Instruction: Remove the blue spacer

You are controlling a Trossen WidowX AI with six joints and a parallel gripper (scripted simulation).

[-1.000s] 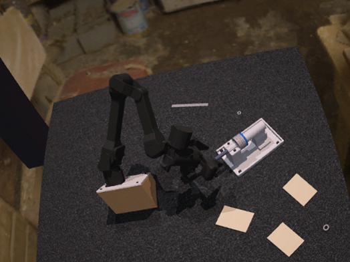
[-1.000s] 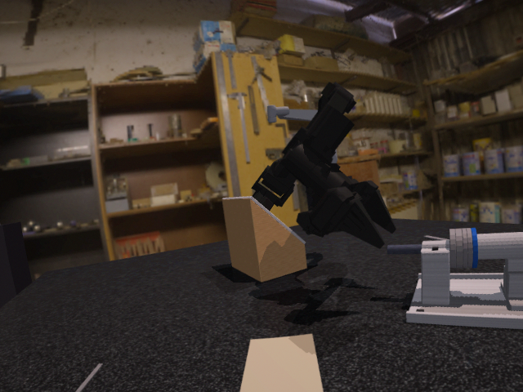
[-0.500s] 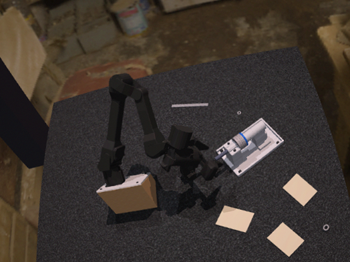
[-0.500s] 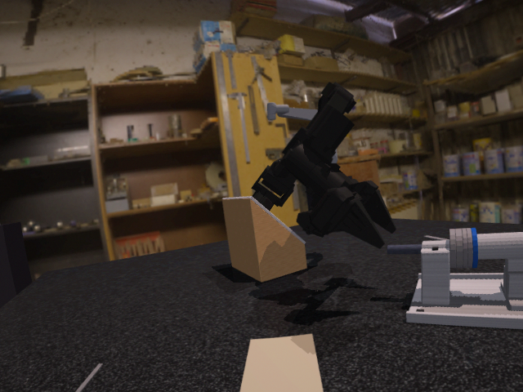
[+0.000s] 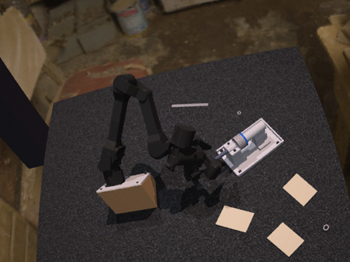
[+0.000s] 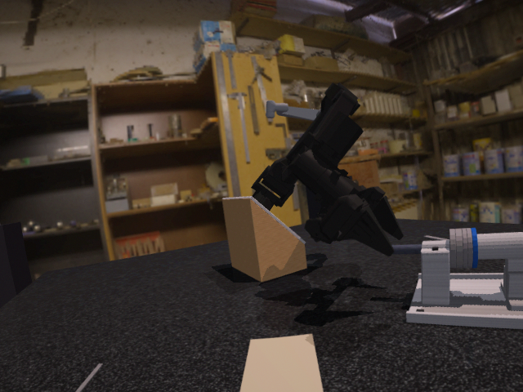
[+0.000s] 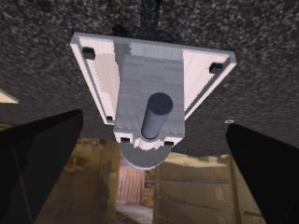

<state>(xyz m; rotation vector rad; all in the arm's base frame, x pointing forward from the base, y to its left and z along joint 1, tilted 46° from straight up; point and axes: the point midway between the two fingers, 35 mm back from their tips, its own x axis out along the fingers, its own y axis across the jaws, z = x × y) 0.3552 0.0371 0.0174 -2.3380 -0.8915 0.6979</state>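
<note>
Right now the blue-grey shaft is 60 mm ahead of my gripper tip, 30 mm to the left of it and 10 mm below it. Also, from my gripper tip: blue spacer 100 mm ahead, 50 mm to the left, 10 mm below.
</note>
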